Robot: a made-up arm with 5 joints.
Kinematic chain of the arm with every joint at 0, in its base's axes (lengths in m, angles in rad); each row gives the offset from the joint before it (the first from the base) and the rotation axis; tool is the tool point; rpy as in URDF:
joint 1: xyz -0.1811 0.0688 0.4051 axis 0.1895 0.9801 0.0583
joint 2: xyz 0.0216 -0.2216 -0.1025 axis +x
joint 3: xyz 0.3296 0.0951 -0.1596 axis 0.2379 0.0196 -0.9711
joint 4: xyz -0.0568 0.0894 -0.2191 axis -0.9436 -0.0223 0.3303
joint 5: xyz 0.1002 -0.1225 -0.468 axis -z
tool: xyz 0.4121 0.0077 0.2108 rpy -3.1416 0 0
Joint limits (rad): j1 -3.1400..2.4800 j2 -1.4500..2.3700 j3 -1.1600..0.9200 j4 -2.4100..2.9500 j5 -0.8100..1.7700
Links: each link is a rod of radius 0.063 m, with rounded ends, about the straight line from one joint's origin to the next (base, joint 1, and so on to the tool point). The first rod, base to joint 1, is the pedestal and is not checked.
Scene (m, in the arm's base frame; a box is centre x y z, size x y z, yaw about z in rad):
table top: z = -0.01
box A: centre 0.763 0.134 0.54 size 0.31 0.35 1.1 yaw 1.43
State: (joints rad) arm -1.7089 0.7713 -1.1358 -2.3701 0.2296
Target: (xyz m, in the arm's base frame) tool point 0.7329 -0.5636 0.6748
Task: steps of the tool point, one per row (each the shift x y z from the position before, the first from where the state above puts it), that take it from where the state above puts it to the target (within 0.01 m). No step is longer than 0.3 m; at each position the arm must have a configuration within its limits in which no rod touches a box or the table.
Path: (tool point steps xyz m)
1: 0.1285 -0.1333 0.1370
2: 0.0313 -0.1734 0.1900
3: -0.0830 -0.1959 0.1968
4: 0.1106 -0.2269 -0.0093
5: 0.0712 -0.2243 -0.0597
6: 0.0218 -0.2064 -0.0894
7: -0.0279 -0.1752 -0.0956
8: 0.1056 0.0105 -0.0932
9: 0.0788 0.0302 -0.1023
10: 0.0484 0.0436 -0.1019

